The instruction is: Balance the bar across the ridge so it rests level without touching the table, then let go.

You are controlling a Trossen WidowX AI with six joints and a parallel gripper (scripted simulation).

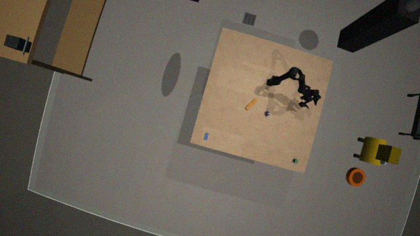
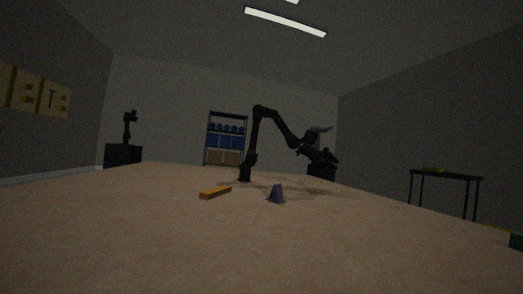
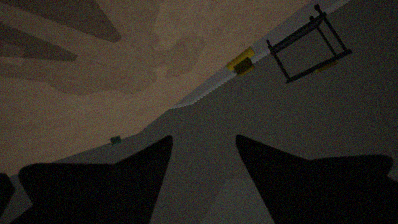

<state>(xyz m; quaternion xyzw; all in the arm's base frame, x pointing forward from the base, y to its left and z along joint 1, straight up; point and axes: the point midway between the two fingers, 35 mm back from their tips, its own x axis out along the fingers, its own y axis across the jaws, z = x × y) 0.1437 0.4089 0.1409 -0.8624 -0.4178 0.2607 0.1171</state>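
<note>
Right now the bar is 57 cm to the right of my gripper tip, 12 cm below it and 12 cm ahead of it. Also, from my gripper tip: small blue block (94 cm to the right, 58 cm ahead, 12 cm below); ridge (38 cm to the right, 17 cm ahead, 7 cm below); small green block (58 cm ahead, 11 cm below, 6 cm to the left).
</note>
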